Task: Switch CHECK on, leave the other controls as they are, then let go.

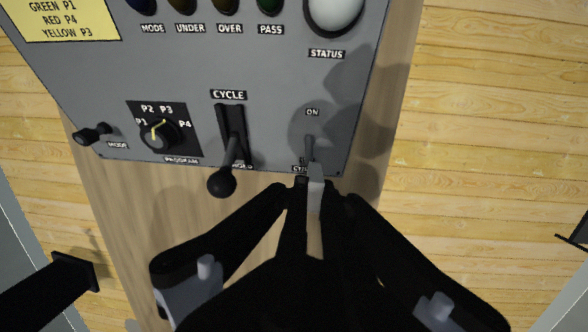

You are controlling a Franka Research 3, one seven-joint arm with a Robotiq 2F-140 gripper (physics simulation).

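Note:
The toggle switch [309, 146] sits at the lower right of the grey panel [165, 70], below the word ON. Its thin lever slants down, away from ON. The label under it is mostly hidden, so the word CHECK cannot be read. My gripper [312, 173] is shut with nothing between the fingers. Its tips are right at the lower end of the lever, over the label; whether they touch the lever I cannot tell.
Left of the switch are the CYCLE lever [221, 183], with its black ball low near HOLD, the PROGRAM knob [160, 135] and the MODE switch [89, 136]. Above are the dark lamps, the white STATUS dome [334, 11] and a yellow note [65, 22].

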